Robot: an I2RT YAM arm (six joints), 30 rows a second.
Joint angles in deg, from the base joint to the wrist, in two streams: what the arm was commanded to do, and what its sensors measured. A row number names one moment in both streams.
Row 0, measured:
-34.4 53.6 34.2 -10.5 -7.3 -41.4
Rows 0 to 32, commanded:
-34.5 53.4 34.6 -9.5 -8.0 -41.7
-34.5 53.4 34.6 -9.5 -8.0 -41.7
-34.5 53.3 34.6 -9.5 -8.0 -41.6
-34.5 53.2 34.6 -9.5 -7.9 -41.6
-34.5 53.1 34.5 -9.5 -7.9 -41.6
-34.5 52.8 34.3 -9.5 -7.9 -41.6
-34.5 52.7 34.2 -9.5 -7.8 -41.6
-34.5 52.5 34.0 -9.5 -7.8 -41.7
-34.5 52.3 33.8 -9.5 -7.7 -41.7
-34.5 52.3 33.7 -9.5 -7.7 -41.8
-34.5 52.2 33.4 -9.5 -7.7 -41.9
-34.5 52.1 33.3 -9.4 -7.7 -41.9
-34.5 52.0 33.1 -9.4 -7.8 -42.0
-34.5 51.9 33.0 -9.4 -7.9 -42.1
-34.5 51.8 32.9 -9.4 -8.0 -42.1
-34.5 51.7 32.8 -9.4 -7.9 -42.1
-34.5 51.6 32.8 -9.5 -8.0 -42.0
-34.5 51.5 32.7 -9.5 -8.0 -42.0
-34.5 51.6 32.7 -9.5 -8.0 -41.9
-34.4 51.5 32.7 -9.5 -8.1 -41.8
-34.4 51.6 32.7 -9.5 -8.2 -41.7
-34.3 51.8 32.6 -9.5 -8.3 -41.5
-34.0 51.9 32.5 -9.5 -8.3 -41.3
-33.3 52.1 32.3 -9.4 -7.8 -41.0
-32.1 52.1 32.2 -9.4 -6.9 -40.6
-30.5 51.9 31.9 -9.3 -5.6 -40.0
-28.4 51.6 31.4 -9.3 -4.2 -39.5
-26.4 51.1 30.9 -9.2 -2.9 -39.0
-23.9 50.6 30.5 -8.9 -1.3 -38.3
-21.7 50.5 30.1 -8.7 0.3 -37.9
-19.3 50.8 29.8 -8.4 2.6 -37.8
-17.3 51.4 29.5 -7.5 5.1 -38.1
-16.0 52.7 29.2 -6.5 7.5 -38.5
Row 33, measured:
-19.4 51.3 29.9 -8.4 2.3 -38.9
